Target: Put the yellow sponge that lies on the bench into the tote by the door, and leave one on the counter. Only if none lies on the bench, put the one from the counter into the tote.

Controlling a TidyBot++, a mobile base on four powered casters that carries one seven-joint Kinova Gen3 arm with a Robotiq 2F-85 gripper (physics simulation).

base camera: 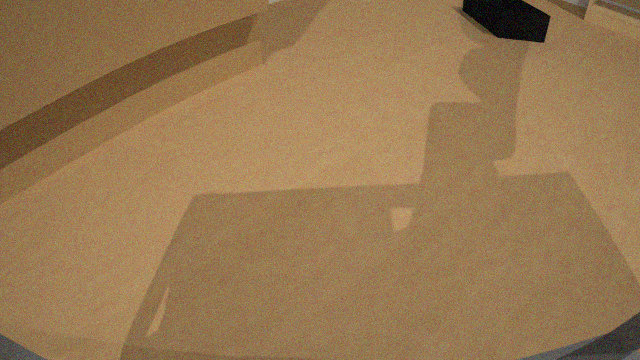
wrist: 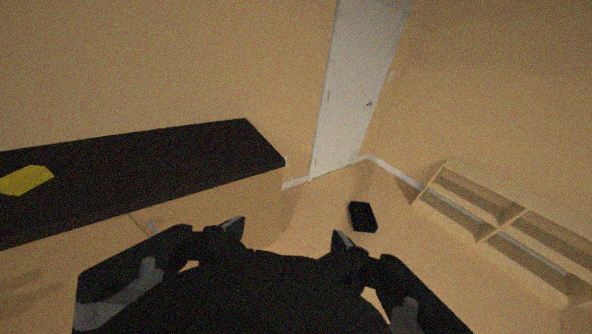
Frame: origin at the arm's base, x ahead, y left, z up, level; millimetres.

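Seen in the pictures: gripper, fingertip midpoint: (wrist: 287,233).
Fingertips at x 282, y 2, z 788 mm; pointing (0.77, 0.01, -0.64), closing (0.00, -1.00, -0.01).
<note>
A point is followed by its place in that frame.
A yellow sponge (wrist: 27,180) @[x 451, y 884, z 543 mm] lies on the dark top of the counter (wrist: 175,157) @[x 712, y 553, z 514 mm], at the left of the wrist view. The black tote (wrist: 362,217) @[x 1253, y -716, z -393 mm] (base camera: 515,21) @[x 1082, y -651, z -332 mm] stands on the floor in front of the door; it shows at the top right of the base camera view. My gripper (wrist: 287,233) @[x 282, y 2, z 787 mm] is open and empty, with its fingers apart at the bottom of the wrist view. The sponge is to the left of the gripper, and the tote is ahead and a little to the right. The bench does not show in either view.
A white door (wrist: 357,90) @[x 2007, y -487, z 673 mm] stands behind the tote. A low wooden shelf unit (wrist: 500,229) @[x 1038, y -1746, z -65 mm] stands along the wall at the right. The counter's cabinet front (wrist: 210,202) @[x 604, y 363, z 379 mm] rises from the floor on the left. A broad shadow (base camera: 350,270) @[x 316, y -28, z -396 mm] falls on the floor ahead of the base.
</note>
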